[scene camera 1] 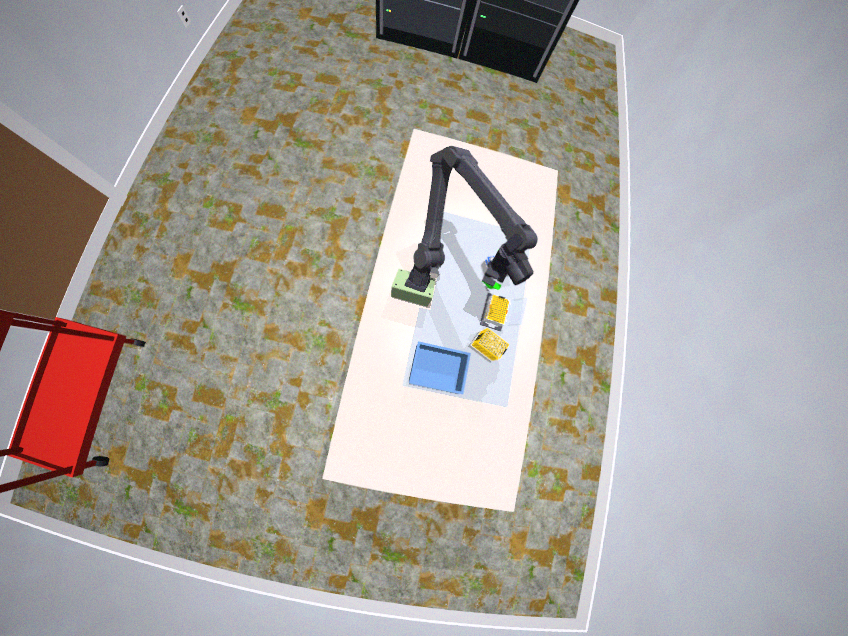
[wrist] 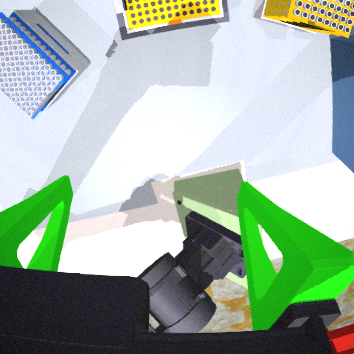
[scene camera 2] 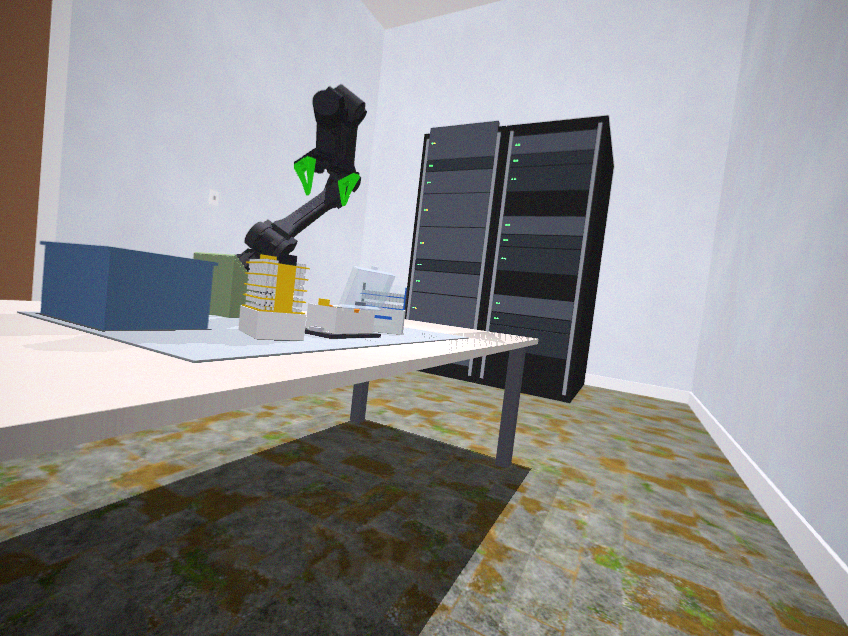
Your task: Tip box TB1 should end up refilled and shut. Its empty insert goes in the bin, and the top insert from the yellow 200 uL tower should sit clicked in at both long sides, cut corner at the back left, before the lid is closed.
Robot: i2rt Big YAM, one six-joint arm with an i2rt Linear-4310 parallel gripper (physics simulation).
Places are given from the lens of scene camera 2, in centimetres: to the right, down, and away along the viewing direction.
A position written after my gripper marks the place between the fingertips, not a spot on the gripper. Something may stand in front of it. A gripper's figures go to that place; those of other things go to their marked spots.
my gripper (scene camera 2: 326, 200): -23, -28, 94
clear lid (scene camera 2: 366, 289): -12, -6, 81
